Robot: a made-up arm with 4 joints. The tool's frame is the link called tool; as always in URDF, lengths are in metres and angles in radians. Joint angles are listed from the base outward. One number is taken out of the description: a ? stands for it. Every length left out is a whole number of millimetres.
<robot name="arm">
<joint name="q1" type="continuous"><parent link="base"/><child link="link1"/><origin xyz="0.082 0.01 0.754" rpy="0.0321 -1.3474 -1.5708"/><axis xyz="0 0 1"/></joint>
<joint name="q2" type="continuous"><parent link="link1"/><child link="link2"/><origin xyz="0.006 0.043 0" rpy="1.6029 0 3.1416"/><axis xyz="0 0 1"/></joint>
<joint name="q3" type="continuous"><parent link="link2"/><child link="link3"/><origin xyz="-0.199 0.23 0" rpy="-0.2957 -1.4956 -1.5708"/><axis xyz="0 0 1"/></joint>
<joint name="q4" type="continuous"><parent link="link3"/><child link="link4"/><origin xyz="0.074 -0.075 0" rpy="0.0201 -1.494 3.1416"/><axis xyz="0 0 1"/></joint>
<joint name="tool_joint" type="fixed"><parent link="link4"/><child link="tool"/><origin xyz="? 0 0" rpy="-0.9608 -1.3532 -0.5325"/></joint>
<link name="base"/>
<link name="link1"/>
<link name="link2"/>
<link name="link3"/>
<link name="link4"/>
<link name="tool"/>
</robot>
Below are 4 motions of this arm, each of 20 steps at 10 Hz.
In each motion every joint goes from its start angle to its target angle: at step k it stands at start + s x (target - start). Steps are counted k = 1, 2, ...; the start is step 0. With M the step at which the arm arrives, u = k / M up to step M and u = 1 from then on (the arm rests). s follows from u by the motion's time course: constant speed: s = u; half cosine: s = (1 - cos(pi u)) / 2; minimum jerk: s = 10 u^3 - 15 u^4 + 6 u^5.
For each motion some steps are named. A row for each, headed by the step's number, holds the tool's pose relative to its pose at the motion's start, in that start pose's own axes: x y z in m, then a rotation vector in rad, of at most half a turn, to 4 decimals.
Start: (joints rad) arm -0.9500 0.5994 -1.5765 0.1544
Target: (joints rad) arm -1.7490 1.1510 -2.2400 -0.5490
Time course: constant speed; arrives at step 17
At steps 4, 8, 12, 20:
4: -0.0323 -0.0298 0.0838 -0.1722 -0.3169 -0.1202
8: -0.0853 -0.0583 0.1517 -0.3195 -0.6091 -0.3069
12: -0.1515 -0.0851 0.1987 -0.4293 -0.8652 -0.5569
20: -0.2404 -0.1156 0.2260 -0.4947 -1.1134 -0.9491

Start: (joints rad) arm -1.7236 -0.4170 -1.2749 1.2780
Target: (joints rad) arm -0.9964 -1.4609 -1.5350 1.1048
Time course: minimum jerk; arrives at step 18
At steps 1, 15, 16, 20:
1: -0.0001 0.0000 -0.0007 0.0002 0.0019 0.0001
15: -0.2452 0.1522 -0.2022 0.4340 0.9789 0.4453
16: -0.2530 0.1584 -0.1997 0.4516 0.9954 0.4652
20: -0.2568 0.1613 -0.1984 0.4602 1.0031 0.4749

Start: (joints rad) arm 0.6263 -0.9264 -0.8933 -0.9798
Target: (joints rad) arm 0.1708 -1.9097 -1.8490 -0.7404
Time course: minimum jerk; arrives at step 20
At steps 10, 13, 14, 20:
10: -0.0796 0.1739 0.0633 -0.4250 -0.4950 -0.1996
13: -0.1144 0.2749 0.0390 -0.6179 -0.7822 -0.1677
14: -0.1231 0.3002 0.0260 -0.6637 -0.8600 -0.1415
20: -0.1421 0.3517 -0.0122 -0.7535 -1.0320 -0.0545

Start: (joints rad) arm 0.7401 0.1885 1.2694 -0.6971
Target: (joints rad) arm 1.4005 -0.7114 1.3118 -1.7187
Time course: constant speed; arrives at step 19
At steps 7, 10, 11, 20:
7: 0.1110 0.0333 0.0516 -0.4154 0.4861 -0.1119
10: 0.1639 0.0497 0.0560 -0.6130 0.6994 -0.1139
11: 0.1816 0.0555 0.0548 -0.6809 0.7704 -0.1086
20: 0.3105 0.1035 -0.0005 -1.2513 1.3253 0.0405

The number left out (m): -0.02
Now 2 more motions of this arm.
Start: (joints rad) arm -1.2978 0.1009 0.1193 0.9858
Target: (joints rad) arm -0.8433 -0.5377 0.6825 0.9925
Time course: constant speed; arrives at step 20
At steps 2, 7, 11, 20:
2: 0.0191 -0.0096 -0.0241 -0.0401 0.0557 -0.0957
7: 0.0562 -0.0427 -0.0853 -0.1439 0.1890 -0.3346
11: 0.0736 -0.0766 -0.1335 -0.2322 0.2886 -0.5240
20: 0.0704 -0.1662 -0.2293 -0.4558 0.4840 -0.9375

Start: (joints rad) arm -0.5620 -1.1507 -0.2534 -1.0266
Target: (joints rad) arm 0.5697 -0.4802 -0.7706 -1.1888
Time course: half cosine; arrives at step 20
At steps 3, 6, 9, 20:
3: -0.0084 -0.0086 -0.0025 0.0242 -0.0597 0.0170
6: -0.0244 -0.0329 -0.0140 0.1003 -0.2139 0.0677
9: -0.0274 -0.0644 -0.0381 0.2266 -0.4007 0.1495
20: 0.0629 -0.0830 -0.0940 0.6055 -0.6840 0.4416

